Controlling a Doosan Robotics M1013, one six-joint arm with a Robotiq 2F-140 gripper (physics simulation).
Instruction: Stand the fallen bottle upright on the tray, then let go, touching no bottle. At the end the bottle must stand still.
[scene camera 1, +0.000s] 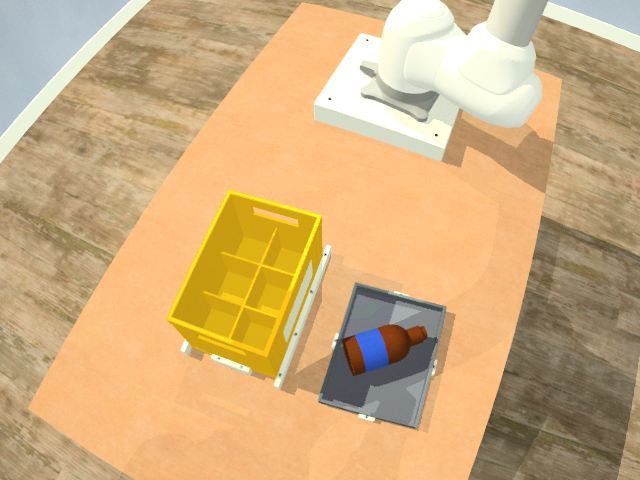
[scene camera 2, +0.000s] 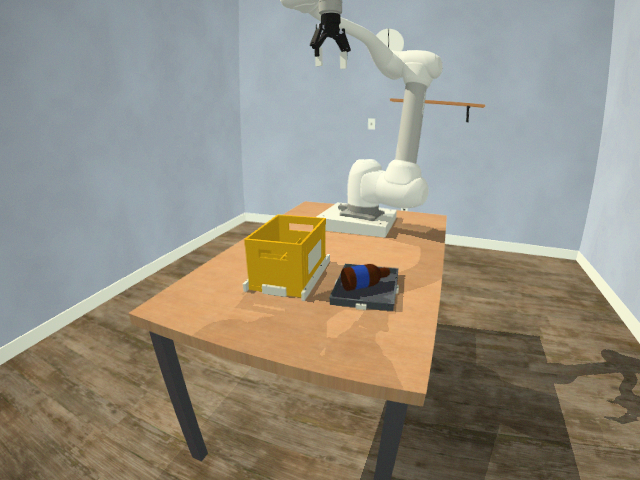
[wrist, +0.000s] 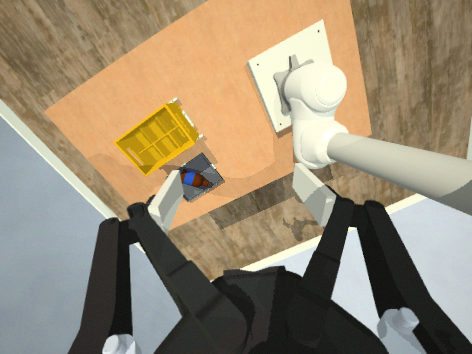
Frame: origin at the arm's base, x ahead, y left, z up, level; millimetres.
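Where they show: gripper, between the fingertips: (scene camera 2: 331, 67) (wrist: 238, 178); arm's base, origin of its link: (scene camera 1: 405, 89) (scene camera 2: 362, 214) (wrist: 296, 87).
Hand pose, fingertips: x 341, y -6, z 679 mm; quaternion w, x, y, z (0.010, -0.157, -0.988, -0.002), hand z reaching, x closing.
Observation:
Things, the pixels of their top centre, and the offset from my fingertips.
- brown bottle with a blue label, centre of its top: (scene camera 1: 389, 339) (scene camera 2: 368, 265) (wrist: 194, 182) 276 mm ahead, 257 mm left, 652 mm down
- grey tray, centre of its top: (scene camera 1: 385, 352) (scene camera 2: 367, 281) (wrist: 194, 179) 286 mm ahead, 261 mm left, 705 mm down
- yellow crate, centre of its top: (scene camera 1: 245, 266) (scene camera 2: 287, 227) (wrist: 154, 143) 313 mm ahead, 13 mm right, 556 mm down
A brown bottle with a blue label (scene camera 1: 373, 349) (scene camera 2: 362, 276) (wrist: 190, 178) lies on its side in the grey tray (scene camera 1: 395, 413) (scene camera 2: 361, 301) (wrist: 203, 198). In scene camera 1 its neck points right and slightly up, towards the tray's right wall, and its base is near the left wall. My gripper (scene camera 2: 330, 64) (wrist: 238, 178) is open and empty, high above the table and well apart from the bottle. In the wrist view the left finger pad partly covers the tray's corner. The gripper does not show in scene camera 1.
A yellow crate (scene camera 1: 275, 356) (scene camera 2: 276, 273) (wrist: 146, 167) with empty compartments stands left of the tray, with white brackets around its foot. The tray has low walls and small white clips. The arm's white base plate (scene camera 1: 379, 135) (scene camera 2: 356, 227) (wrist: 264, 95) is at the table's far end.

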